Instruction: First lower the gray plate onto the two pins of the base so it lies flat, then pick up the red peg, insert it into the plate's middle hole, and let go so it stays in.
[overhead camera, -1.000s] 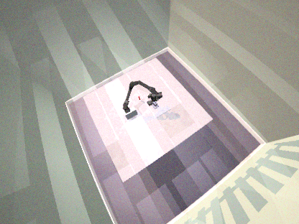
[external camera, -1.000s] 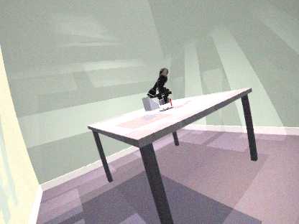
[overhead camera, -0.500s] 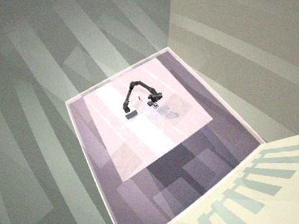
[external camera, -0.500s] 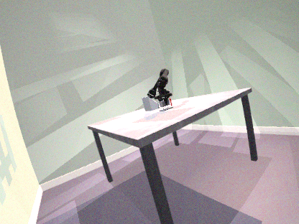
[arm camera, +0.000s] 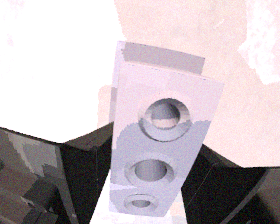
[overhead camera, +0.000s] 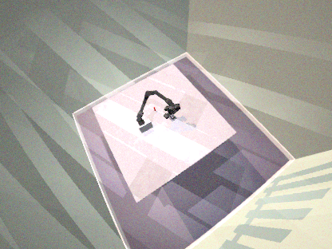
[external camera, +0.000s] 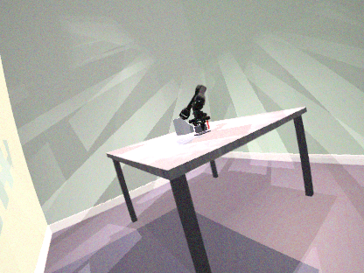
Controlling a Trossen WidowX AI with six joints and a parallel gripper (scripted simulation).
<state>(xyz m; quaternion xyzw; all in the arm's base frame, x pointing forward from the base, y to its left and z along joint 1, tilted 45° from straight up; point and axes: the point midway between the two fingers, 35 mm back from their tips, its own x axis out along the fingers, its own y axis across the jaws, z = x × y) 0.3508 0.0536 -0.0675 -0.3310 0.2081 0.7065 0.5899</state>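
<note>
Right now my gripper tip is 10 mm above the base. Round my gripper tip: gray plate: 30 mm above; red peg: 170 mm to the left, 150 mm behind, 20 mm above.
</note>
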